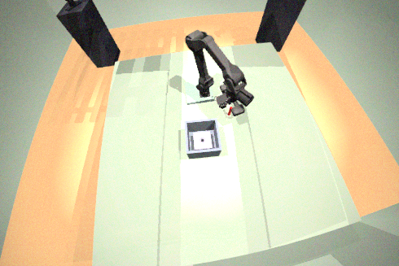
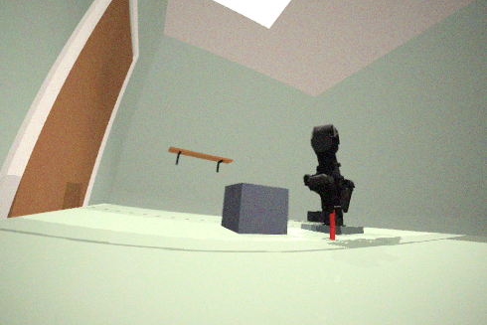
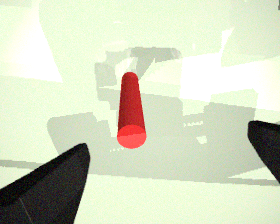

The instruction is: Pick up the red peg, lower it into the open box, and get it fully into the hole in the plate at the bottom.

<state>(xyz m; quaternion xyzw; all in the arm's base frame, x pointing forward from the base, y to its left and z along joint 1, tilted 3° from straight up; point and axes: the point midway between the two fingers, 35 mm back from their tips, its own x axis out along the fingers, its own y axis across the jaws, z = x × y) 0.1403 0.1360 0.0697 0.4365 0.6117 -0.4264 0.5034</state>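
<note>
My gripper tip is 30 mm above the red peg, 20 mm short of it and 10 mm to the left of it. Round my gripper tip: pale plate 180 mm to the right, 180 mm ahead, 30 mm below.
</note>
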